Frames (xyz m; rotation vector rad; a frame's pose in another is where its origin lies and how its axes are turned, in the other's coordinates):
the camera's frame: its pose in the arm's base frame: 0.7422 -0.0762 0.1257 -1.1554 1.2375 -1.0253
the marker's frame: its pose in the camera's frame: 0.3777 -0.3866 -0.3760 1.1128 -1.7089 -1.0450
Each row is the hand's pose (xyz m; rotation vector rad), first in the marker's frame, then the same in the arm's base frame.
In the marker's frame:
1: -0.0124 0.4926 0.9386 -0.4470 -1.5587 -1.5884
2: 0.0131 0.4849 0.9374 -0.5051 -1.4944 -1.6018
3: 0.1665 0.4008 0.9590 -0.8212 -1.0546 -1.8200
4: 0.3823 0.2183 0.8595 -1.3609 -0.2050 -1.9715
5: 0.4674 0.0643 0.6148 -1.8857 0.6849 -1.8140
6: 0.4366 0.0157 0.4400 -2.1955 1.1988 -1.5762
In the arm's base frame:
1: 0.4804 0.5055 0.2810 0.3844 2.2172 0.8430
2: 0.4792 0.5051 0.3077 0.4058 2.1907 0.9281
3: 0.4265 0.5152 0.4756 0.3401 1.9148 1.4632
4: 0.3460 0.3863 0.7338 0.2585 1.1801 2.2167
5: 0.3215 0.1164 0.8657 0.2315 0.1794 2.6199
6: 0.3405 -0.0664 0.8563 0.2292 -0.4829 2.6234

